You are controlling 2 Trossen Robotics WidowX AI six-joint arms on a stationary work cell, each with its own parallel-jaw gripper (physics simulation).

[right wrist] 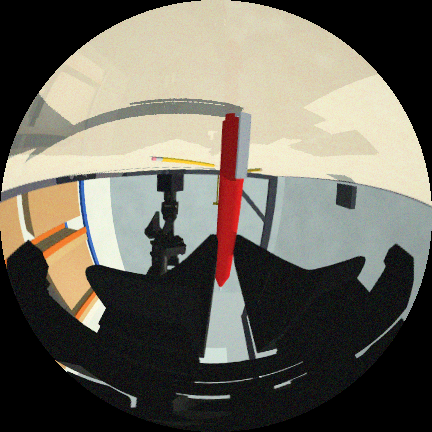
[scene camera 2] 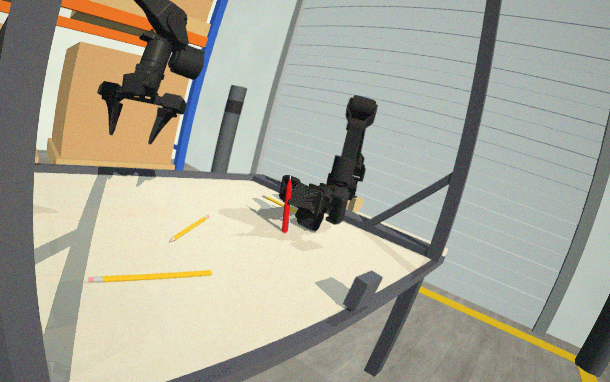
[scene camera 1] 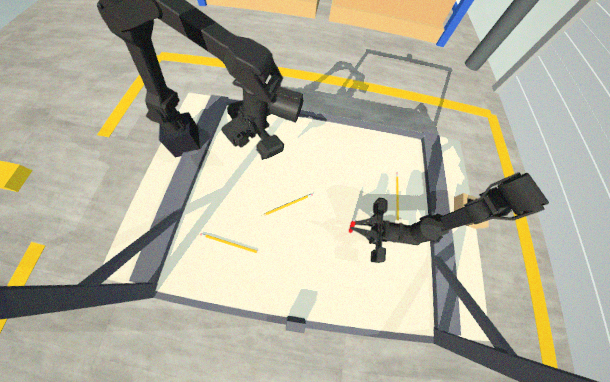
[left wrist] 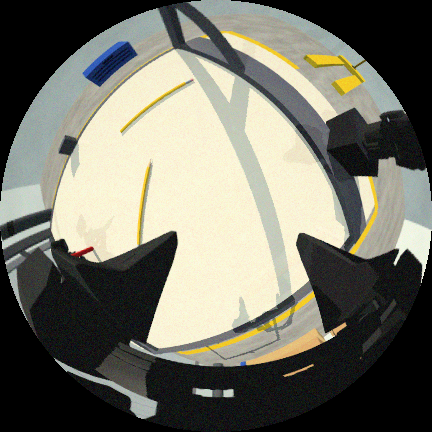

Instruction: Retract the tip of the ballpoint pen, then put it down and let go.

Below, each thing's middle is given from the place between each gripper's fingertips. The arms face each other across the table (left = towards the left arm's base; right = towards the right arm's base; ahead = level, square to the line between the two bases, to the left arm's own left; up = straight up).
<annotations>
My right gripper is now 10 mm to the left of the red ballpoint pen (right wrist: 235, 134) and 10 mm above it. The rest, counted from my right hand: small grey block (scene camera 2: 364, 286) (290 mm behind, 90 mm to the left, 40 mm below).
The red ballpoint pen lies 13 cm behind my left hand, 34 cm to the right of it and 8 cm below it. Round my left hand: small grey block (43 cm behind, 24 cm to the right, 12 cm below).
</annotations>
